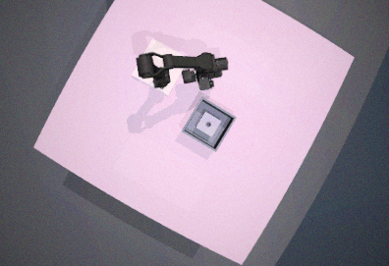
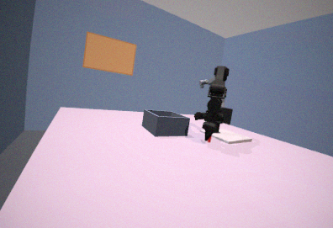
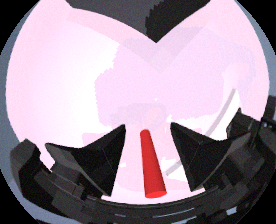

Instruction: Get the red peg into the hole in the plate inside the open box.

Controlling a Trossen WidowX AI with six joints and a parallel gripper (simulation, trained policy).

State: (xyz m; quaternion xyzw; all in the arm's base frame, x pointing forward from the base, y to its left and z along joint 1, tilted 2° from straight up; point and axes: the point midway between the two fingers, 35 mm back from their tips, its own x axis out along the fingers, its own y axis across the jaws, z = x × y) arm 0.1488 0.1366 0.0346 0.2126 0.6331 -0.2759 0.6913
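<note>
Right now the pale plate is 170 mm ahead of my gripper tip, 160 mm to the right of it and 30 mm above it. Also, from my gripper tip: grey box: 170 mm ahead, 160 mm to the right, 20 mm above; red peg: 10 mm behind, 10 mm to the left, 30 mm above.
</note>
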